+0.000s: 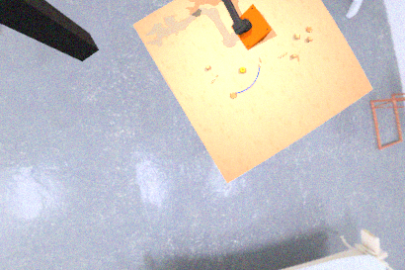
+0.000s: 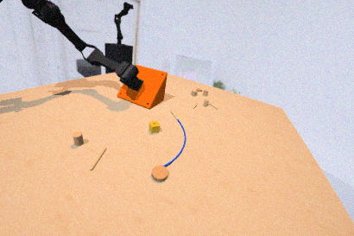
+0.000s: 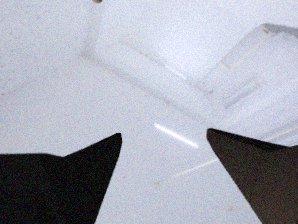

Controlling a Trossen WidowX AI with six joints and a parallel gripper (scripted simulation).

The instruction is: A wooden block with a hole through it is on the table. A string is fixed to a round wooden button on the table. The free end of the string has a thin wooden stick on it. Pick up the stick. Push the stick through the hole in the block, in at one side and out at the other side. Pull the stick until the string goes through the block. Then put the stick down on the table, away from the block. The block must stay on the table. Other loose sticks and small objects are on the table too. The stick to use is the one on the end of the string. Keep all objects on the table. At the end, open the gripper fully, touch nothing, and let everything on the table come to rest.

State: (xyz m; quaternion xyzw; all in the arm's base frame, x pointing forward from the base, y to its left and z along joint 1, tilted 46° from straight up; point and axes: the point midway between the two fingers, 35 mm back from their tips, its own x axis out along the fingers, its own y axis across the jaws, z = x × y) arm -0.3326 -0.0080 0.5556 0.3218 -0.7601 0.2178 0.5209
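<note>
My gripper tip is 56 cm short of the yellow wooden block, 47 cm above it and 26 cm to the right of it. The rest, counted from my gripper tip: loose stick 52 cm ahead, 48 cm below, 6 cm to the left; round wooden button 67 cm ahead, 47 cm below, 12 cm to the left; short wooden cylinder 46 cm below, 42 cm ahead, 7 cm to the left.
</note>
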